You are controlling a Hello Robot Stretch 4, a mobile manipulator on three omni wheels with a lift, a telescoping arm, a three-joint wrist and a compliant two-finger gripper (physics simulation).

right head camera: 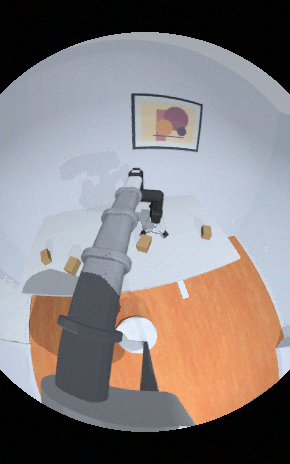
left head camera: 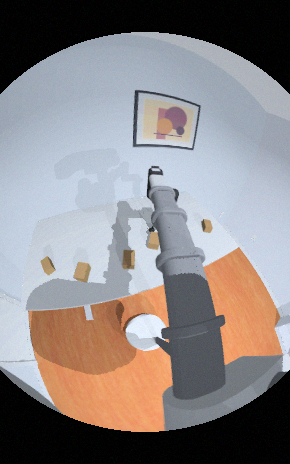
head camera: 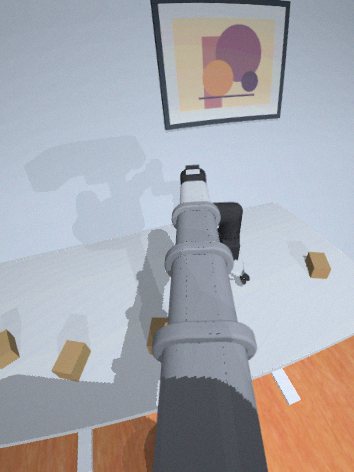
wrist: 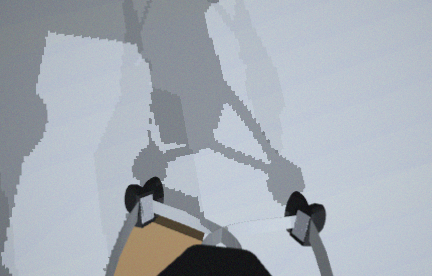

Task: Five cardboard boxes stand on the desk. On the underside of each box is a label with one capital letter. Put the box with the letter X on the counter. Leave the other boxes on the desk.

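Pixels of known places: gripper, fingertip midpoint: point(right head camera: 153, 235) point(wrist: 223, 200); robot's base, origin of the base link: point(right head camera: 136, 333) point(left head camera: 145, 331).
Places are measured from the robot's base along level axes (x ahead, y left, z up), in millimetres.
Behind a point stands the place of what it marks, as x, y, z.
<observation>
Five cardboard boxes stand on the white desk point(head camera: 280, 320) {472, -244, 923} point(left head camera: 65, 235) {610, 568, 923} point(right head camera: 175, 265) {424, -216, 923}. The far-left box point(head camera: 8, 348) {349, 563, 973} point(left head camera: 48, 265) {346, 572, 973} point(right head camera: 46, 256) {348, 565, 972}, second box point(head camera: 71, 360) {331, 344, 973} point(left head camera: 82, 271) {332, 343, 973} point(right head camera: 72, 265) {331, 335, 973}, middle box point(head camera: 158, 335) point(left head camera: 129, 259) {407, 107, 973}, fourth box point(left head camera: 153, 240) {526, -26, 973} point(right head camera: 144, 243) {525, -38, 973} point(wrist: 150, 247) {575, -33, 973} and right box point(head camera: 318, 265) {646, -430, 973} point(left head camera: 207, 226) {637, -429, 972} point(right head camera: 206, 232) {642, -435, 973} show no letters; their undersides are hidden. My gripper point(right head camera: 155, 233) {616, -89, 945} point(wrist: 223, 200) {616, -89, 945} is open and empty above the desk. In the wrist view, the fourth box lies below the left finger and partly behind the black gripper body.
The telescoping arm point(head camera: 202, 295) {236, -1, 1359} point(left head camera: 175, 230) {246, 3, 1359} point(right head camera: 107, 235) {236, 3, 1359} reaches over the desk and hides part of it. A framed picture point(head camera: 220, 65) {1122, -138, 1597} point(left head camera: 166, 120) {1122, -140, 1597} point(right head camera: 166, 122) {1124, -146, 1590} hangs on the wall behind. A round white object point(left head camera: 145, 332) {-2, 6, 187} point(right head camera: 137, 334) {5, -16, 187} shows below the desk's front edge, over the orange floor. The counter is not identifiable.
</observation>
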